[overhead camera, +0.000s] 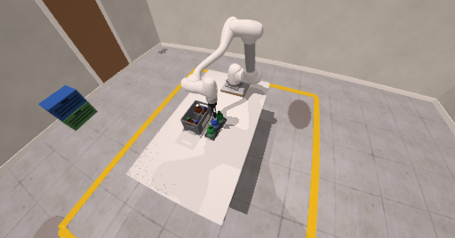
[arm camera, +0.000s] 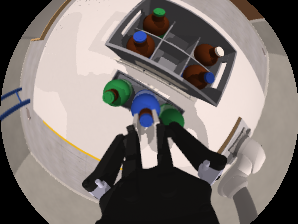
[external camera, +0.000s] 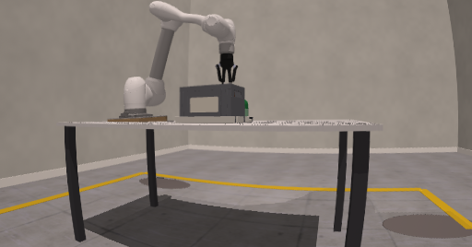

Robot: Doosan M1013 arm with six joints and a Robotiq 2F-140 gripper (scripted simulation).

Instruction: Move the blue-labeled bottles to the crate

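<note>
The blue-labeled bottle lies 90 mm below my hand. From my hand the other things lie so: grey crate: 40 mm ahead, 190 mm to the right, 110 mm below; tray: 180 mm below; green bottle: 90 mm ahead, 10 mm to the left, 100 mm below.
</note>
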